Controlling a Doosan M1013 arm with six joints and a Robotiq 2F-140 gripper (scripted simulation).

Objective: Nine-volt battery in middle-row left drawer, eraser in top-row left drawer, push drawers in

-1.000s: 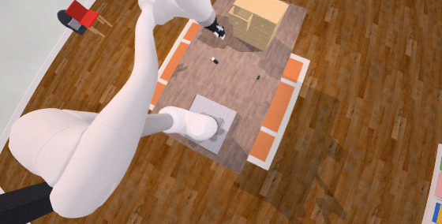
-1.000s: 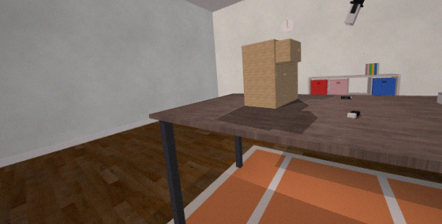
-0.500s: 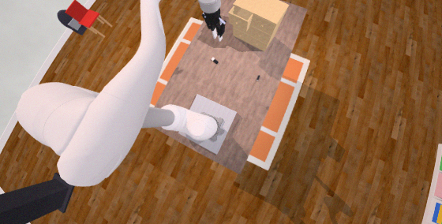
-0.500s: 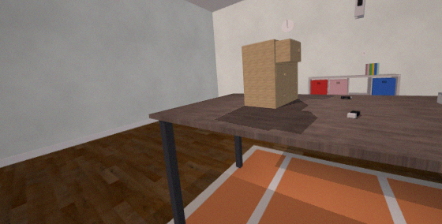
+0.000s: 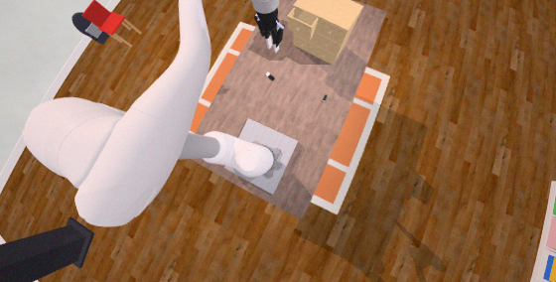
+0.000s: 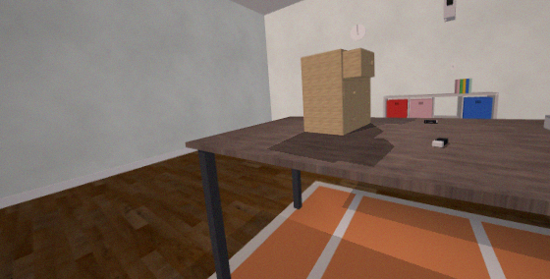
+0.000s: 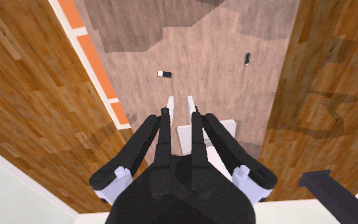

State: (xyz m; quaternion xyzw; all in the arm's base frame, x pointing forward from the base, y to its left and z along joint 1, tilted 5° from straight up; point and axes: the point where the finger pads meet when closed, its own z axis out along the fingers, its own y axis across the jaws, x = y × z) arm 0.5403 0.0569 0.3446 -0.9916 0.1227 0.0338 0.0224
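Now: the eraser 39 cm below my hand, 8 cm to the left of it and 3 cm ahead of it. Also, from my hand: blue nine-volt battery 38 cm ahead, 27 cm below, 12 cm to the right.
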